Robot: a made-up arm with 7 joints. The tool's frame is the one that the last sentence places.
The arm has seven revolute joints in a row. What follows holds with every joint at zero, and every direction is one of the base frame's. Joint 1 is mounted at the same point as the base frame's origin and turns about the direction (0.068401, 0.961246, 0.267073). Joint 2 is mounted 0.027 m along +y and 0.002 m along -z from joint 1 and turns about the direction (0.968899, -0.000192, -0.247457). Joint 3 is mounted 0.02 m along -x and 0.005 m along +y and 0.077 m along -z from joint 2 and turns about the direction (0.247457, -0.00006, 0.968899). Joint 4 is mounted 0.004 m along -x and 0.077 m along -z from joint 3 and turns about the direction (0.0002, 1, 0.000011). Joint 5 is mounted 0.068 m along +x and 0.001 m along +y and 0.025 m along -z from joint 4 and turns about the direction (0.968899, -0.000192, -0.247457). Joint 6 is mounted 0.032 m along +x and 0.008 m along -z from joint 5 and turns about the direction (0.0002, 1, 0.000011). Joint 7 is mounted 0.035 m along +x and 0.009 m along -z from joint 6 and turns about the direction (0.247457, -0.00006, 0.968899). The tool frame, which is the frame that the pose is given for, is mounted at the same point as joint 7; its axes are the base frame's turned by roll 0, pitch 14.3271 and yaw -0.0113 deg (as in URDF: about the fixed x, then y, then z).
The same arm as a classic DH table. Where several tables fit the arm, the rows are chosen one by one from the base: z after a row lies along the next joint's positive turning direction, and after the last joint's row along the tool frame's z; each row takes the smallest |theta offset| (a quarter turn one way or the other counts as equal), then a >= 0, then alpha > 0; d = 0 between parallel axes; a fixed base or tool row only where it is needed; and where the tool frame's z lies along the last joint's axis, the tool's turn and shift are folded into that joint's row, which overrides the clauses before.
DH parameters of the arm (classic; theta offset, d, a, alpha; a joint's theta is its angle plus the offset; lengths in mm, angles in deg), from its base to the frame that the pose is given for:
base (fixed): -4.07 0.0 0.0 -74.51
joint 1: -75.12 25.4 -9.3 -90.00
joint 2: 74.00 0.2 -5.0 90.00
joint 3: 90.00 -155.1 15.2 -90.00
joint 4: 90.00 1.0 7.4 90.00
joint 5: 0.00 105.1 -0.2 -90.00
joint 6: -90.00 0.0 36.1 90.00
joint 7: 0.00 -0.1 0.0 0.00

